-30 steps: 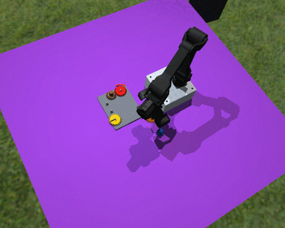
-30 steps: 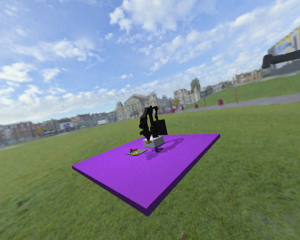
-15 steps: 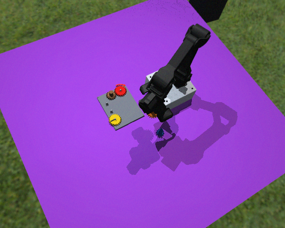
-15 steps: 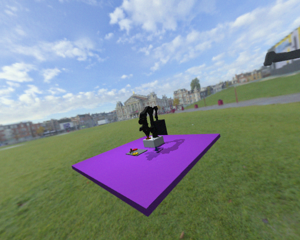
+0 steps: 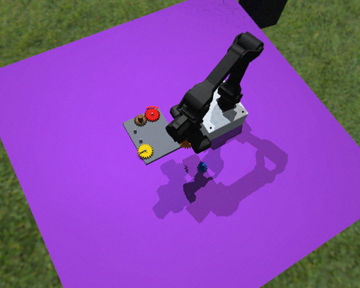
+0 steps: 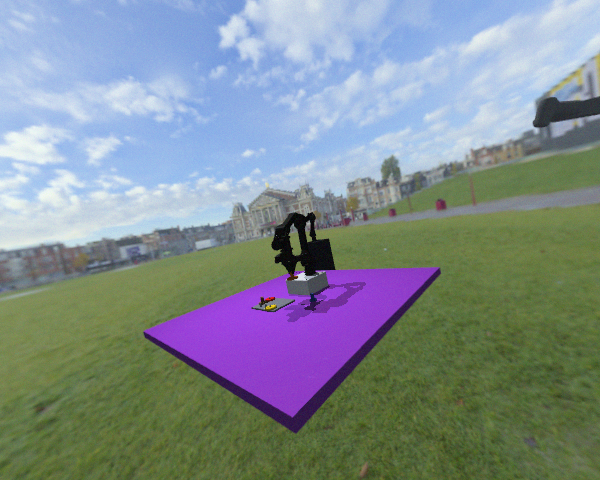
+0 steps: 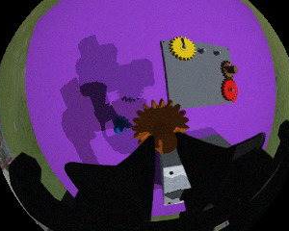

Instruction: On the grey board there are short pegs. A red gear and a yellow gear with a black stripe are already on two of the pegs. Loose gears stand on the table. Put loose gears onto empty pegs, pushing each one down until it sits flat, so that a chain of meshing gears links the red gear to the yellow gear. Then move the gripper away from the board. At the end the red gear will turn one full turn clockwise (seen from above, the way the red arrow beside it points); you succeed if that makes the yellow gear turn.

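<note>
Right now the brown gear is 11 cm ahead of my gripper tip, 21 cm to the right of it and 14 cm below it. The rest, counted from my gripper tip: small blue gear (5 cm behind, 8 cm to the left, 15 cm below); yellow gear (14 cm ahead, 7 cm to the right, 15 cm below); orange gear (1 cm below).
</note>
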